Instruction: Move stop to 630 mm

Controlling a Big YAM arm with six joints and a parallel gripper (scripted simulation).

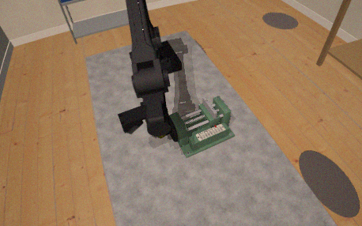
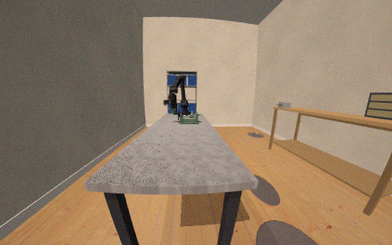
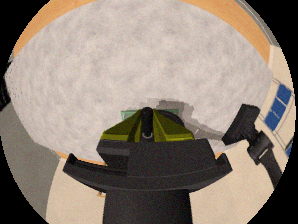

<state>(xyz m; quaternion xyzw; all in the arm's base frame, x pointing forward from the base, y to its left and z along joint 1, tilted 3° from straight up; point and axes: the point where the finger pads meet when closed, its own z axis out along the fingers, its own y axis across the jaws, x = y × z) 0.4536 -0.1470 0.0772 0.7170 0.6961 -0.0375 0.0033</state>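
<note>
Now: hand 1 cm past the black handwheel, 3 cm to the right of it and 1 cm above it. Round my hand: grey stop block: 1 cm behind, 19 cm to the left, 1 cm below.
</note>
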